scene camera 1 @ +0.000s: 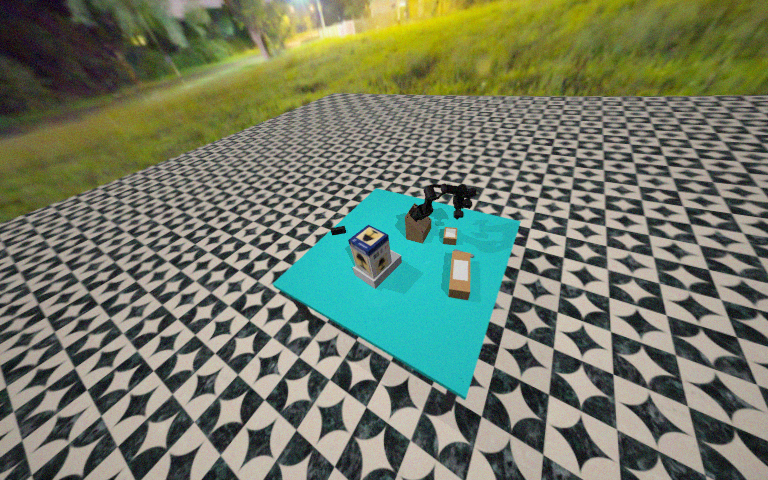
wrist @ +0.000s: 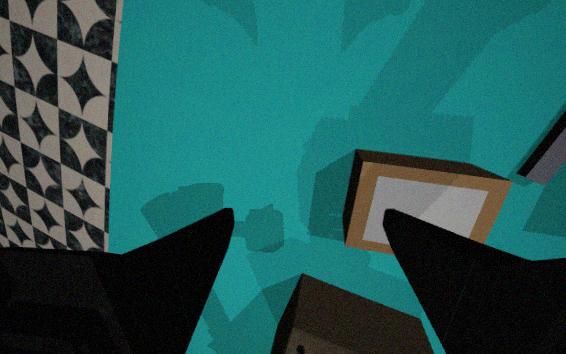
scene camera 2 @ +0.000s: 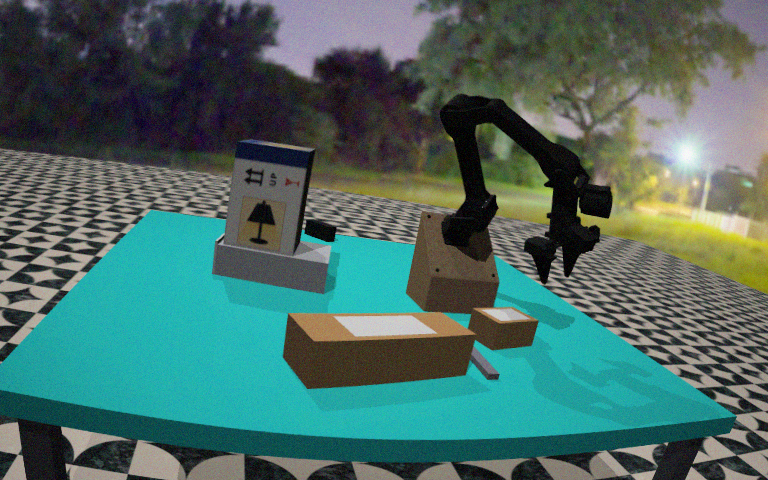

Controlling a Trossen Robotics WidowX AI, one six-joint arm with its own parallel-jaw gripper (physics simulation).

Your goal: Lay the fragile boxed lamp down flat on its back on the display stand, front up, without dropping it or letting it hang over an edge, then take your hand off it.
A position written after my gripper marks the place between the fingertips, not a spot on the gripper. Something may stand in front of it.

Note:
My gripper (scene camera 2: 555, 280) is open, holding nothing. A boxed lamp (scene camera 2: 270, 181) sits on a grey display stand (scene camera 2: 306, 270).
The boxed lamp also shows in scene camera 1 (scene camera 1: 370, 248). My gripper also shows in the wrist view (wrist: 307, 216). The wrist view does not show the boxed lamp: it is out of frame.

